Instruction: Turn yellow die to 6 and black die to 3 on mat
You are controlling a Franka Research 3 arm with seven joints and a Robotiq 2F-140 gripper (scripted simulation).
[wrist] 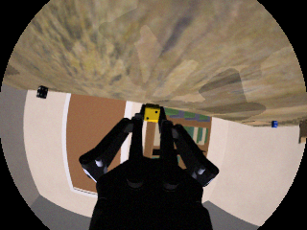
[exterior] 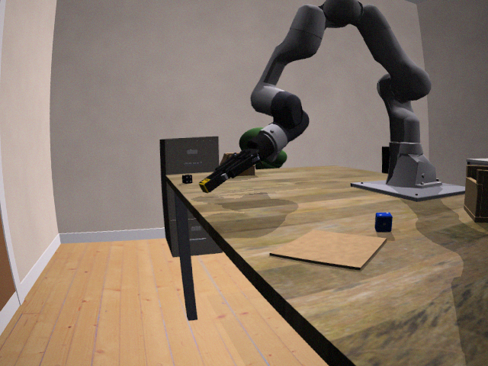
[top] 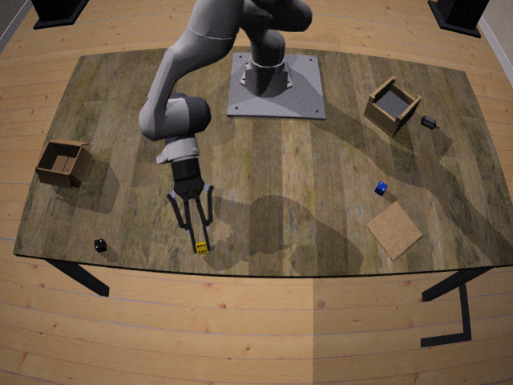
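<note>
Right now the yellow die is 20 mm ahead of my hand, 10 mm to the left of it and 10 mm below it. Round my hand: cardboard box (510 mm to the right, 210 mm behind); then blue die (530 mm to the left, 210 mm behind, 20 mm below); then black die (310 mm to the right, 40 mm ahead, 20 mm below).
</note>
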